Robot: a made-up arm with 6 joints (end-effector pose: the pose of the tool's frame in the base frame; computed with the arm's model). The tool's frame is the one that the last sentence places. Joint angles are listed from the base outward.
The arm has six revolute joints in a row. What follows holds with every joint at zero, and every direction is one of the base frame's. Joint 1 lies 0.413 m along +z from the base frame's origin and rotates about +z. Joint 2 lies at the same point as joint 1 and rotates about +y. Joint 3 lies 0.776 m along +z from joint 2 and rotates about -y. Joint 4 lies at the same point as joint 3 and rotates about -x. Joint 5 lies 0.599 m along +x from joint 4 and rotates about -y. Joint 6 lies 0.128 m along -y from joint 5 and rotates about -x. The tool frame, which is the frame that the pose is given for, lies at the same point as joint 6; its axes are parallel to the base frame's.
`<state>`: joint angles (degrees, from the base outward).
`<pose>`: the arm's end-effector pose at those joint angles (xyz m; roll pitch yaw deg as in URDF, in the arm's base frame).
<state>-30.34 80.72 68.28 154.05 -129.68 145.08</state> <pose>1.2343 -0.5891 0.4638 167.66 -54.42 -174.97</pose>
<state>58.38 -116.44 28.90 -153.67 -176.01 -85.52</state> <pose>-0.7034 -0.9236 0.4548 -66.81 38.22 60.63</pose>
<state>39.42 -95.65 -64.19 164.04 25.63 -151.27</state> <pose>-0.2942 -0.0825 0.6792 -15.07 -6.65 46.30</pose>
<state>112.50 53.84 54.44 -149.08 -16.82 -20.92</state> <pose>-0.5707 1.0908 0.8114 168.79 -14.97 121.35</pose>
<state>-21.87 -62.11 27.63 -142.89 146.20 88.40</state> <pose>-0.5243 0.3204 1.3746 91.32 56.41 -59.22</pose>
